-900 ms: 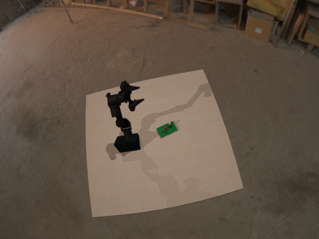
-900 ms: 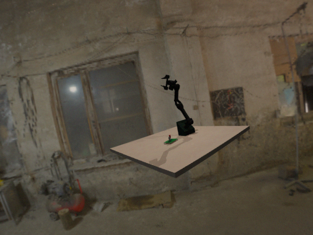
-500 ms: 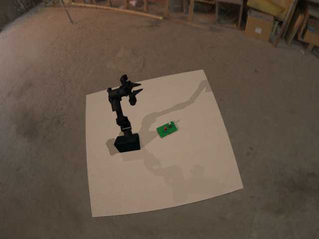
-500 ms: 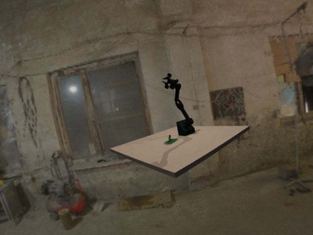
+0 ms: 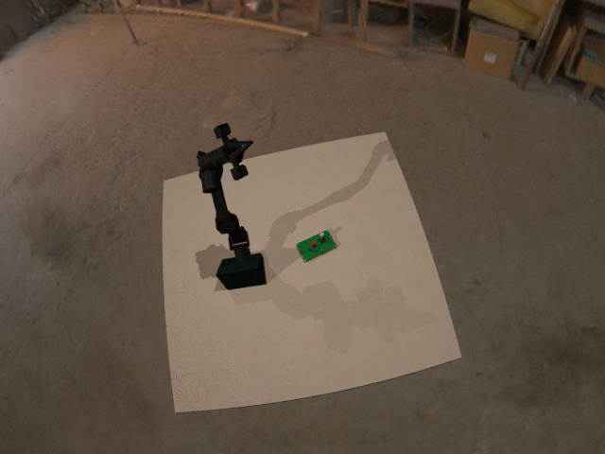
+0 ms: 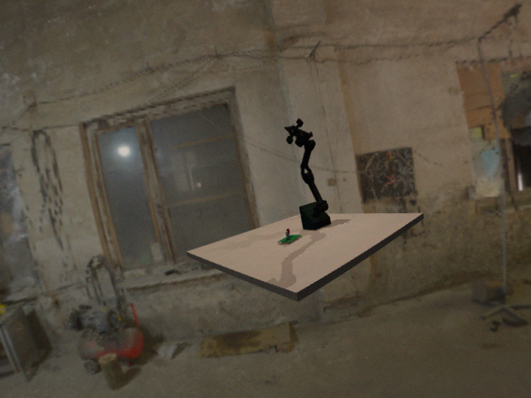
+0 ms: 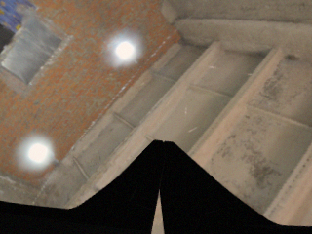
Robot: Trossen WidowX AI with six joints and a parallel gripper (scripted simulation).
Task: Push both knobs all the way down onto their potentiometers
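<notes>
Now: the red knob 71 cm below my gripper tip, 12 cm ahead of it and 3 cm to the right of it. Also, from my gripper tip: grey knob (72 cm below, 17 cm ahead).
</notes>
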